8 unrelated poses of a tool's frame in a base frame.
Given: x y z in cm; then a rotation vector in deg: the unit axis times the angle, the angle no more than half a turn.
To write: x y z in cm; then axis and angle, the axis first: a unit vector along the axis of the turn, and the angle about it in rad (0 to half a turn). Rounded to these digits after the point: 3 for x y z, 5 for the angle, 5 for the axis.
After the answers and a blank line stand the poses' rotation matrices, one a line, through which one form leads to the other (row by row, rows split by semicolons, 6 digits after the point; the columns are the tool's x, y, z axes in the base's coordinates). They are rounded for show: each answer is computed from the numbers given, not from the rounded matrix.
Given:
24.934 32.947 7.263 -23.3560 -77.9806 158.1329
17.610 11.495 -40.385 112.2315 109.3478 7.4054
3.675 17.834 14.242 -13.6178 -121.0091 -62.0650
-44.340 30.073 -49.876 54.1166 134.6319 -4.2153
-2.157 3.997 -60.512 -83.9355 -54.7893 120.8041
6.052 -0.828 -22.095 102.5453 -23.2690 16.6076
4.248 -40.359 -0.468 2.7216 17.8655 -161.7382
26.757 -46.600 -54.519 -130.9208 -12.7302 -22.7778
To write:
24.934 32.947 7.263 -0.13132 -0.43845 0.88911 3.10416
17.610 11.495 -40.385 0.71545 0.69707 0.04721 2.73787
3.675 17.834 14.242 -0.09963 -0.88536 -0.45410 2.38547
-44.340 30.073 -49.876 0.37280 0.92746 -0.02904 2.53356
-2.157 3.997 -60.512 -0.53471 -0.34904 0.76958 2.73970
6.052 -0.828 -22.095 0.96327 -0.21858 0.15600 1.85800
4.248 -40.359 -0.468 0.01672 0.10978 -0.99382 2.84043
26.757 -46.600 -54.519 -0.98071 -0.09536 -0.17063 2.32994

-0.964822 0.081840 -0.249843; 0.148389 -0.614958 -0.774473; -0.217026 -0.784302 0.581180
0.062981 0.938794 0.338673; 0.975884 0.013136 -0.217892; -0.209005 0.344229 -0.915327
-0.710353 0.463947 -0.529293; -0.159172 0.626631 0.762888; 0.685611 0.626169 -0.371282
-0.567723 0.646133 0.510101; 0.612956 0.745413 -0.262000; -0.549523 0.163926 -0.819239
-0.371272 0.057368 -0.926750; 0.659424 -0.686379 -0.306665; -0.653695 -0.724978 0.217003
0.907457 -0.419809 -0.016783; -0.120579 -0.221962 -0.967571; 0.402469 0.880053 -0.252041
-0.954446 0.298385 0.000072; -0.291207 -0.931433 -0.218245; -0.065054 -0.208324 0.975894
0.935496 0.281667 0.213334; 0.034116 -0.672949 0.738901; 0.351687 -0.683961 -0.639150

